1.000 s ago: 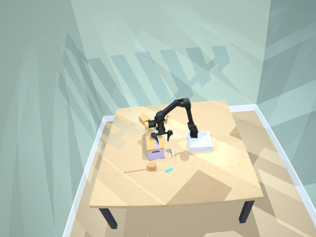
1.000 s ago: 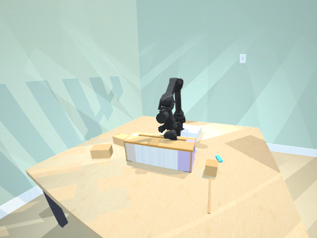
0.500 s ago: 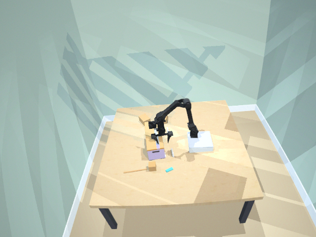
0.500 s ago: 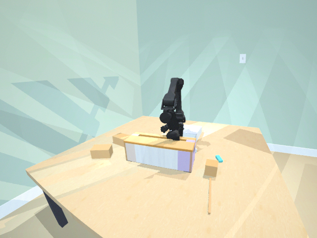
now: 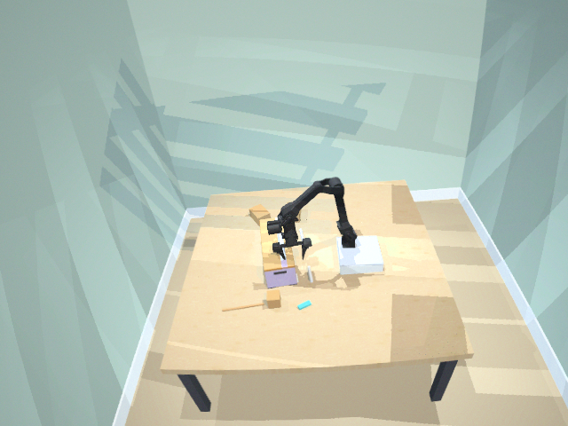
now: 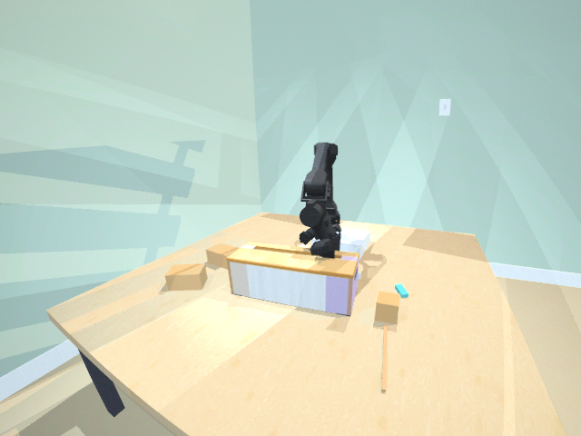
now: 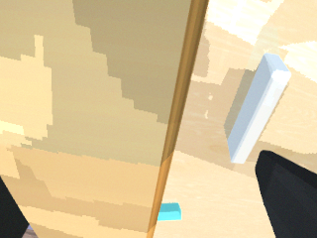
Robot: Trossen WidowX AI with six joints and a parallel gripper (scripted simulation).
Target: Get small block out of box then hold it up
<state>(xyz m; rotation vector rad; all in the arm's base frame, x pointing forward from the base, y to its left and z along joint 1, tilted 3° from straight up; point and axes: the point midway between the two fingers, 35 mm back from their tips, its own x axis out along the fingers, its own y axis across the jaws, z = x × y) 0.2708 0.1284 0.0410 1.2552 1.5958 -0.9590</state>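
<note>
Now: the blue block 30 mm to the left of my gripper tip, 30 mm below it and 10 mm ahead of it. The rest, counted from my gripper tip: cyan piece (210 mm to the left, 80 mm below, 50 mm behind); then clear-fronted box (110 mm to the right, 60 mm ahead, 20 mm below); then tan cube (190 mm to the left, 90 mm ahead, 60 mm below).
</note>
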